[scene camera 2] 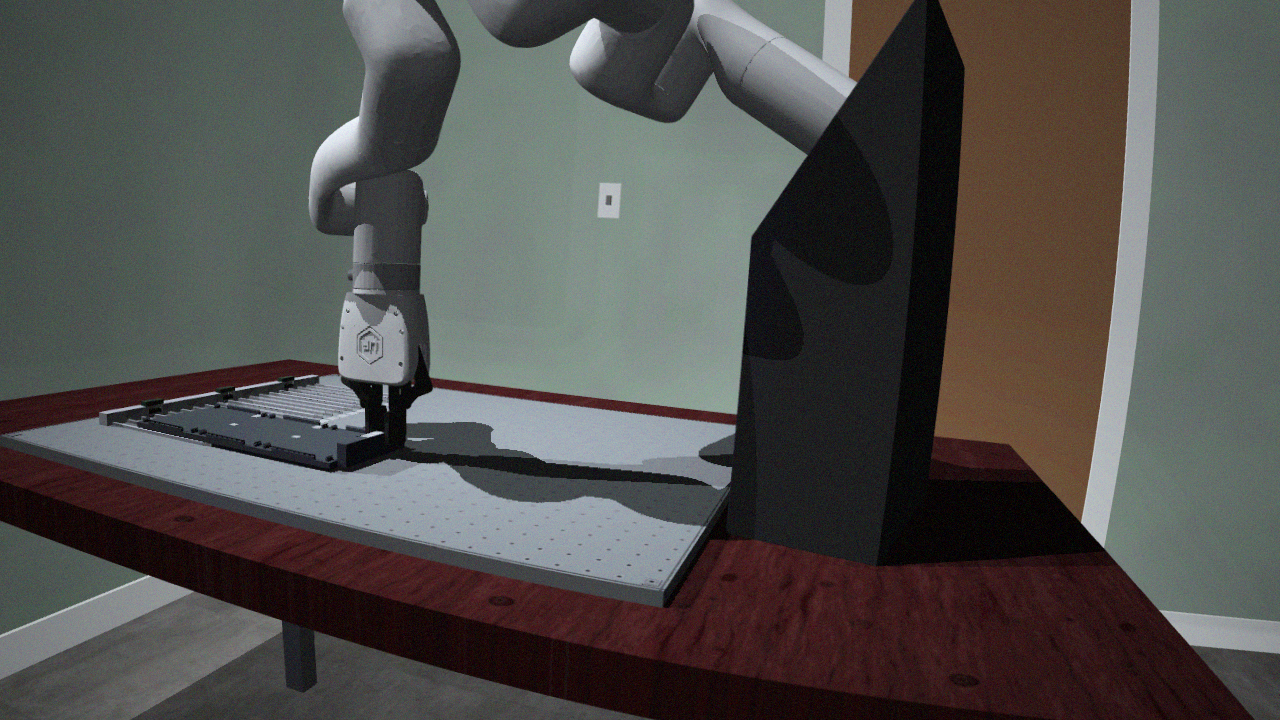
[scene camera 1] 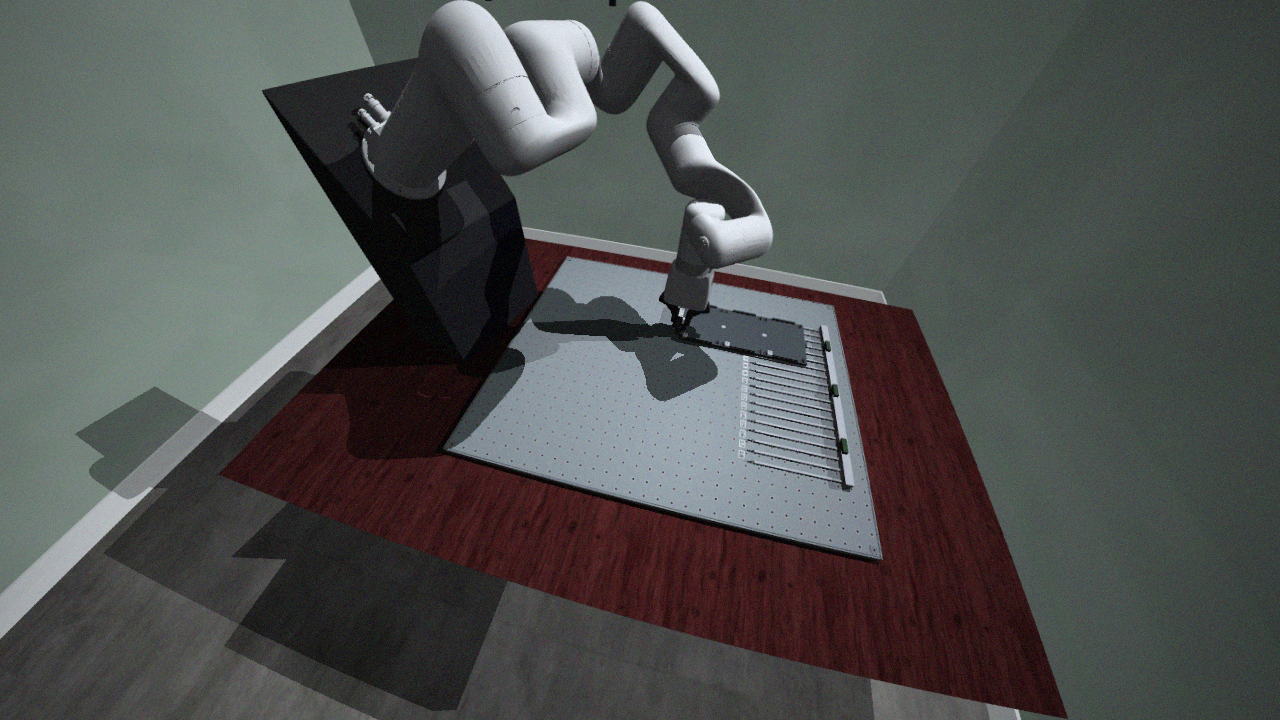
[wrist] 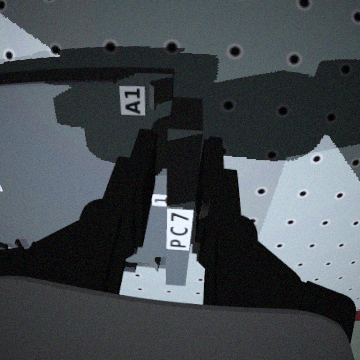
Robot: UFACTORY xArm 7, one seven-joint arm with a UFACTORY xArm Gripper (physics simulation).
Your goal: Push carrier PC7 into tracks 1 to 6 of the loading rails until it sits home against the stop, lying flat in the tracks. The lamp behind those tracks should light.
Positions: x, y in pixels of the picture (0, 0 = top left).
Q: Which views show the gripper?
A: Scene camera 2, scene camera 1 and the wrist view: all of them.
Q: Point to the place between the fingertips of the gripper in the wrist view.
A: At 177, 159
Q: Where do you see a carrier PC7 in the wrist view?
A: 71, 124
